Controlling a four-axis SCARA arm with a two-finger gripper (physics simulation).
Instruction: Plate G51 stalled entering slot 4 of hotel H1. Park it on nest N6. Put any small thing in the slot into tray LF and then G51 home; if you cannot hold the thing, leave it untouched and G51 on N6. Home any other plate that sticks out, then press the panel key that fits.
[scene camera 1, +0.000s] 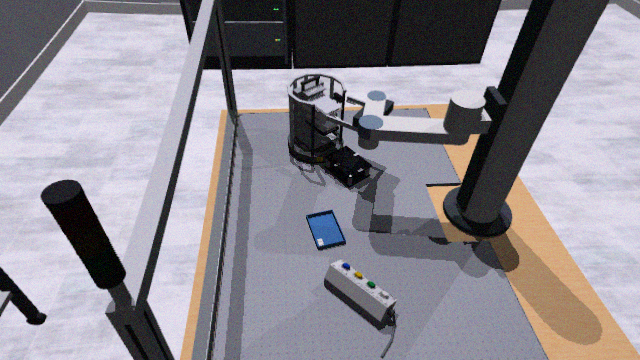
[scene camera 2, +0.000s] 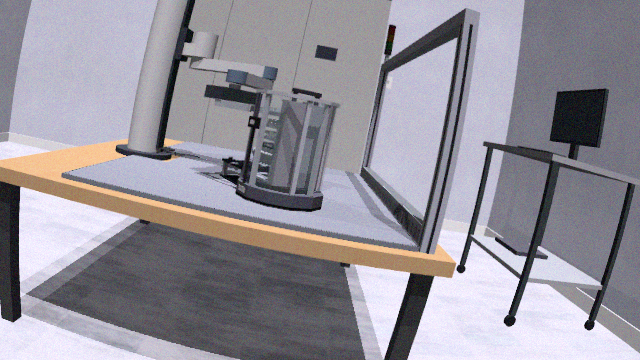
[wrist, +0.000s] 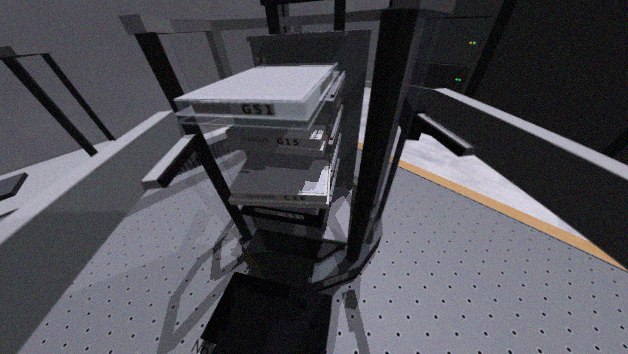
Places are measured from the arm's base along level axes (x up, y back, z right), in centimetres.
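Pixels of known places: gripper, between the fingertips: (scene camera 1: 337, 107) (wrist: 309, 113); arm's base, origin of its link: (scene camera 1: 475, 211) (scene camera 2: 143, 154).
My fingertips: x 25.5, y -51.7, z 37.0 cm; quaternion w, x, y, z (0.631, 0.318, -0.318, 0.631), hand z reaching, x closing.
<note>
For each thing: its top centre in the pictures, then the offset to it from my fingertips.
- Plate G51, centre of its top: (wrist: 275, 75) (scene camera 1: 324, 103) dz +1.1, dx +1.5, dy -5.1 cm
- hotel H1, centre of its top: (scene camera 2: 298, 89) (scene camera 1: 317, 83) dz +5.8, dx +7.7, dy -7.9 cm
- plate G15, centre of its top: (wrist: 292, 107) (scene camera 1: 319, 107) dz +3.6, dx -2.0, dy -6.8 cm
- dark plate, centre of its top: (wrist: 296, 170) (scene camera 1: 321, 122) dz +2.4, dx -9.1, dy -5.8 cm
- Black nest N6, centre of its top: (scene camera 2: 248, 161) (scene camera 1: 348, 158) dz -12.3, dx -17.2, dy +4.1 cm
- Blue tray LF, centre of its top: (scene camera 1: 325, 227) dz -44.1, dx -22.5, dy -8.1 cm
- key panel, centre of its top: (scene camera 1: 360, 281) dz -71.7, dx -15.8, dy +0.2 cm
Plate G51 (scene camera 1: 327, 104) (wrist: 265, 85) sticks out, skewed, near the top of hotel H1 (scene camera 1: 300, 125) (scene camera 2: 280, 197) (wrist: 385, 100). My gripper (scene camera 1: 335, 106) (wrist: 309, 113) is open and empty; its fingers stand wide on both sides at the hotel's front, apart from G51. Below are plate G15 (wrist: 287, 142), a plate (wrist: 280, 187) labelled C16 or C18 that seems to reach out further than G15, and a dark plate (wrist: 282, 216). No small thing shows in the slot behind G51. Black nest N6 (scene camera 1: 350, 167) (wrist: 270, 315) lies before the hotel. Blue tray LF (scene camera 1: 326, 230) is nearer camera 1.
The key panel (scene camera 1: 357, 295) has a blue, a yellow, a green and a white key. The arm's column (scene camera 1: 505, 125) (scene camera 2: 155, 75) stands beside the mat. A framed guard (scene camera 1: 167, 150) (scene camera 2: 440, 140) runs along the opposite edge. The hotel's front posts flank the plates.
</note>
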